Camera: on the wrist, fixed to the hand. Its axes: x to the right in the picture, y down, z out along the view.
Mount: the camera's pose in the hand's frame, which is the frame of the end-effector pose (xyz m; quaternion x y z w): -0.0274 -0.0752 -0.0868 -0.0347 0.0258 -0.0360 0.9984
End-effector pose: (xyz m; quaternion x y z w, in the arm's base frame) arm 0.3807 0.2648 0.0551 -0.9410 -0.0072 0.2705 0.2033
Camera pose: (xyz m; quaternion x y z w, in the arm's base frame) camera 0.4090 0.2975 0.1650 -0.9533 -0.0452 0.2382 0.1802
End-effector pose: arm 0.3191 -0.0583 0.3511 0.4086 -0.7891 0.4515 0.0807
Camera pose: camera 0.3700 0.0055 0.4364 0.4219 -0.7867 0.4310 0.1314
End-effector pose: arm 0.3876 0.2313 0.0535 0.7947 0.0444 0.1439 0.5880
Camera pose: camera 0.3445 0.3276 0.0006 0.7677 0.0831 0.1446 0.6187
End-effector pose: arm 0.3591 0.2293 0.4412 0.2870 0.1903 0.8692 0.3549
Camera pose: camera 0.3582 0.2492 0.3248 0.2449 0.1793 0.8690 0.3907
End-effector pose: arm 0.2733 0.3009 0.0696 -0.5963 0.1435 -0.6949 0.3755
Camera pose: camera 0.1658 0.3492 0.0770 -0.5956 0.1556 -0.7177 0.3255
